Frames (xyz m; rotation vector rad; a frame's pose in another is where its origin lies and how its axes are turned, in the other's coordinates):
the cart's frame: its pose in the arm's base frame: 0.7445 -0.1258 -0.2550 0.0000 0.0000 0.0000
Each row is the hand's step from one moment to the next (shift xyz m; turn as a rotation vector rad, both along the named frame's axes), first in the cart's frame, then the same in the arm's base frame.
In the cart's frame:
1: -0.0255 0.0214 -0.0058 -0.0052 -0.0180 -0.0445
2: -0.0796 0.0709 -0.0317 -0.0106 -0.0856 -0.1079
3: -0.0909 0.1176 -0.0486 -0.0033 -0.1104 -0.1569
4: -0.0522 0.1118 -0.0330 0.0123 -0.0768 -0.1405
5: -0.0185 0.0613 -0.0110 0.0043 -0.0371 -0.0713
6: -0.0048 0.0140 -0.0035 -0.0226 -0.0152 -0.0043
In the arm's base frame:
1: -0.0255 0.0214 -0.0058 -0.0052 -0.0180 -0.0445
2: -0.0796 0.0709 -0.0317 -0.0106 -0.0856 -0.1079
3: -0.0909 0.1176 -0.0486 -0.0033 -0.1104 -0.1569
4: -0.0522 0.1118 -0.0330 0.0123 -0.0768 -0.1405
5: -0.0185 0.0613 -0.0110 0.0043 -0.0371 -0.0713
6: -0.0048 0.0140 -0.0035 -0.0226 -0.0152 -0.0043

